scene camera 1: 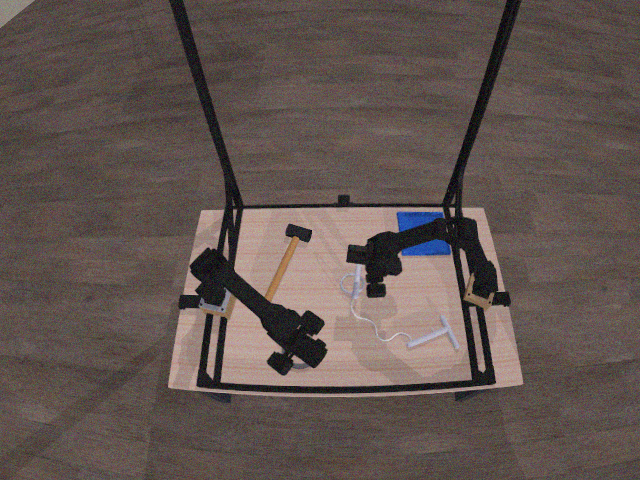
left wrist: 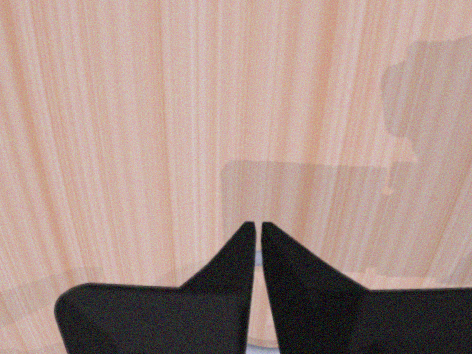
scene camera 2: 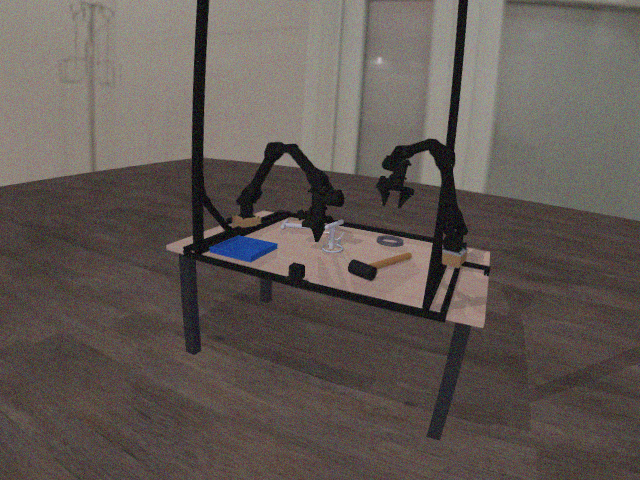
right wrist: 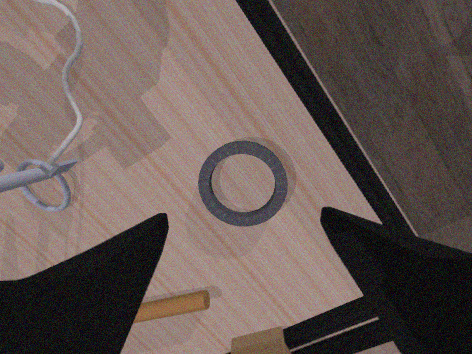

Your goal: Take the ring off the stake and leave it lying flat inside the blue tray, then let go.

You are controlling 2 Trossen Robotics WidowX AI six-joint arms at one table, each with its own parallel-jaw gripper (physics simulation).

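Seen in the pictures: left gripper, fingertip midpoint: (scene camera 1: 371, 279) (left wrist: 257, 231) (scene camera 2: 316, 242); right gripper, fingertip midpoint: (scene camera 2: 391, 207) (right wrist: 245, 217); left arm's base, origin of the base link: (scene camera 1: 481, 288) (scene camera 2: 246, 216); right arm's base, origin of the base link: (scene camera 1: 215, 296) (scene camera 2: 452, 249).
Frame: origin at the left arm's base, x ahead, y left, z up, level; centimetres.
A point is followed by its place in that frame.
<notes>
The pale ring (scene camera 1: 341, 283) {x 48.0, y 16.2, z -4.5 cm} (scene camera 2: 332, 251) {x 47.7, y 11.7, z -4.9 cm} (right wrist: 67, 192) {x 46.1, y 18.5, z -4.4 cm} is low around the white stake (scene camera 1: 357, 281) {x 41.7, y 17.7, z 5.2 cm} (scene camera 2: 331, 237) {x 43.2, y 14.8, z -0.7 cm} (right wrist: 25, 179) {x 42.7, y 16.6, z -1.8 cm}. The blue tray (scene camera 1: 426, 250) {x 23.9, y -10.2, z -5.1 cm} (scene camera 2: 242, 249) {x 27.7, y -17.9, z -5.1 cm} lies with no ring seen in it; the left arm hides part of it in scene camera 1. My left gripper (scene camera 2: 316, 240) {x 38.8, y 10.9, z -3.3 cm} (left wrist: 257, 231) {x 38.8, y 10.9, z -3.3 cm} is shut, its tips nearly meeting, low beside the stake. Parts of the ring show through the narrow gap behind the fingers; they hide its sides in the left wrist view. My right gripper (scene camera 2: 392, 205) {x 47.1, y 46.6, z 9.8 cm} (right wrist: 245, 217) {x 47.1, y 46.6, z 9.8 cm} is open and empty, high over the table.
A dark grey ring (scene camera 2: 389, 244) {x 53.8, y 40.0, z -4.8 cm} (right wrist: 205, 183) {x 48.6, y 39.9, z -4.1 cm} lies flat below my right gripper. A mallet (scene camera 1: 283, 266) {x 69.5, y 19.7, z -2.5 cm} (scene camera 2: 391, 260) {x 71.1, y 20.2, z -2.9 cm} lies nearby. A white cord (scene camera 1: 374, 328) {x 30.5, y 26.8, z -5.0 cm} runs from the stake to a white T-shaped piece (scene camera 1: 429, 336) {x 12.2, y 22.7, z -3.7 cm}. Black frame posts (scene camera 1: 475, 124) {x 22.2, y -32.3, z 41.4 cm} (scene camera 2: 198, 113) {x 23.4, y -34.7, z 46.9 cm} rise at the table's sides.
</notes>
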